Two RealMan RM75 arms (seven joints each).
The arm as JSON. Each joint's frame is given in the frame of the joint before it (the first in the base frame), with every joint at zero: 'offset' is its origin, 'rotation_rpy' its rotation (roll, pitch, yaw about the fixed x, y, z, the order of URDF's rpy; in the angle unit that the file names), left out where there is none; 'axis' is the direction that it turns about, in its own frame. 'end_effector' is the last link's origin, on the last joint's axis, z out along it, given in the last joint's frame.
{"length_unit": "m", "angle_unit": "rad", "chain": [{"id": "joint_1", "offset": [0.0, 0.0, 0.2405], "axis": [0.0, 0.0, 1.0]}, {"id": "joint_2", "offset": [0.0, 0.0, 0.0], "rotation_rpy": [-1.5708, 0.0, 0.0], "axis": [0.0, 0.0, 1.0]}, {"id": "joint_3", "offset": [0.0, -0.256, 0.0], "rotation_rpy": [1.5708, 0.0, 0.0], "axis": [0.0, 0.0, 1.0]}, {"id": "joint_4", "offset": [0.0, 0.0, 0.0], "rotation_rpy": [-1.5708, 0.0, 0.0], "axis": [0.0, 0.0, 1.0]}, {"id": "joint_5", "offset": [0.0, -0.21, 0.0], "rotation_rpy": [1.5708, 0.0, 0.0], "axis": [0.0, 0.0, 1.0]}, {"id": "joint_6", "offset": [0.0, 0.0, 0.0], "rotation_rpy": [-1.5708, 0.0, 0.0], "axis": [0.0, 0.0, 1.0]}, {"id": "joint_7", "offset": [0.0, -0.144, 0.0], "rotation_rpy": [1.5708, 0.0, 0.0], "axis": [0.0, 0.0, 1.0]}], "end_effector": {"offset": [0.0, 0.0, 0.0]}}
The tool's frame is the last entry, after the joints.
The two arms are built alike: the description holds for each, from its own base.
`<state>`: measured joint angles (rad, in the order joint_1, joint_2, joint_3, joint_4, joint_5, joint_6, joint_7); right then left.
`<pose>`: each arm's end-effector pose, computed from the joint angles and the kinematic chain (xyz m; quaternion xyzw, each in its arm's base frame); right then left.
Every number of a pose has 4 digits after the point. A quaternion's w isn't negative.
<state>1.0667 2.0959 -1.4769 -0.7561 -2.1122 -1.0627 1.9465 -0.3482 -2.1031 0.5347 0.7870 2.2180 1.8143 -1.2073</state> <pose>0.0528 0.4155 -0.0934 -0.9940 0.0183 -0.0130 0.1070 -0.3114 0.2501 0.0165 -0.9555 -0.1879 -0.2053 0.0972</pose>
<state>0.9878 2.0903 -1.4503 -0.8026 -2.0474 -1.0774 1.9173 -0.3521 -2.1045 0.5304 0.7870 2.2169 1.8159 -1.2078</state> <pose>0.0658 0.4122 -0.0838 -0.9929 0.0442 0.0261 0.1069 -0.3101 0.2513 0.0165 -0.9552 -0.1868 -0.2078 0.0978</pose>
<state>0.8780 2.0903 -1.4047 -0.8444 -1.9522 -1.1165 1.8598 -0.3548 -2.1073 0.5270 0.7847 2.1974 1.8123 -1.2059</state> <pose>0.0880 0.4031 -0.0726 -0.9886 0.0811 0.0797 0.0992 -0.3077 0.2538 0.0166 -0.9529 -0.1842 -0.2169 0.1046</pose>
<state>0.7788 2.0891 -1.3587 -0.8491 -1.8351 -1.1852 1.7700 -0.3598 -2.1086 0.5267 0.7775 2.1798 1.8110 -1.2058</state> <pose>0.1116 0.3889 -0.0631 -0.9814 0.1094 0.1360 0.0798 -0.3047 0.2562 0.0161 -0.9509 -0.1821 -0.2262 0.1073</pose>
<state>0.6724 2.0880 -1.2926 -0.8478 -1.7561 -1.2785 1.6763 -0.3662 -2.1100 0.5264 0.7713 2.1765 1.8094 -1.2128</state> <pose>0.1420 0.3717 -0.0500 -0.9715 0.1324 0.1845 0.0682 -0.3028 0.2579 0.0148 -0.9497 -0.1842 -0.2301 0.1054</pose>
